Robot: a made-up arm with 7 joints.
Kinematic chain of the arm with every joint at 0, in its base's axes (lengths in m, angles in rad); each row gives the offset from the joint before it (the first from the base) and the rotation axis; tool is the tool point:
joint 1: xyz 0 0 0.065 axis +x
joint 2: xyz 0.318 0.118 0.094 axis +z
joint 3: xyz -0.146 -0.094 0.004 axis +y
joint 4: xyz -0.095 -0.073 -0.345 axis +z
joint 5: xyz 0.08 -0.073 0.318 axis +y
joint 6: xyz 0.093 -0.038 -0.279 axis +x
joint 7: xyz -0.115 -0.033 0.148 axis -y
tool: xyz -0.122 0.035 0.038
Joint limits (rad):
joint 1: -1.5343..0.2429
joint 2: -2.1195..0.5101
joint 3: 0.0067..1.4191
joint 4: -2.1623..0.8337
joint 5: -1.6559..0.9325
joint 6: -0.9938..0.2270
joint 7: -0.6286..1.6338
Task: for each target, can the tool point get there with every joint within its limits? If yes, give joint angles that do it. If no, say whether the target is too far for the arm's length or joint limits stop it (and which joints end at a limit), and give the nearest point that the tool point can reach.
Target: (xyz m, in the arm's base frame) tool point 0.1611 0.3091 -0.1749
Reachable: yes | joints -0.3057 -1.3891 1.0178 0.5851 -1.1362 -0.4506 0.9269
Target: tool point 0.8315 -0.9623 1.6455
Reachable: no: too far | nearest point 0.3075 -0.2986 0.5554 | short by 1.380 m
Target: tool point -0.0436 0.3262 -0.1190
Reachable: yes | joints -0.4397 -1.1218 0.1495 -1.2321 -0.5560 0.1187 -0.1815
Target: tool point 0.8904 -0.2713 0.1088
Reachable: no: joint limits stop it (at a limit: joint 2, joint 3, joint 5, joint 6, joint 7) | nearest point 0.5458 -0.2100 0.0989 | short by 0.350 m
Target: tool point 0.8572 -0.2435 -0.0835
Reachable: no: joint limits stop it (at a limit: joint 1, joint 2, joint 3, joint 6) | nearest point 0.5377 -0.2052 0.0139 | short by 0.336 m
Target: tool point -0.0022 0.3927 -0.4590
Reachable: yes | joints -1.0939 -1.7652 0.7145 -1.7495 -1.2456 -0.2131 1.2315
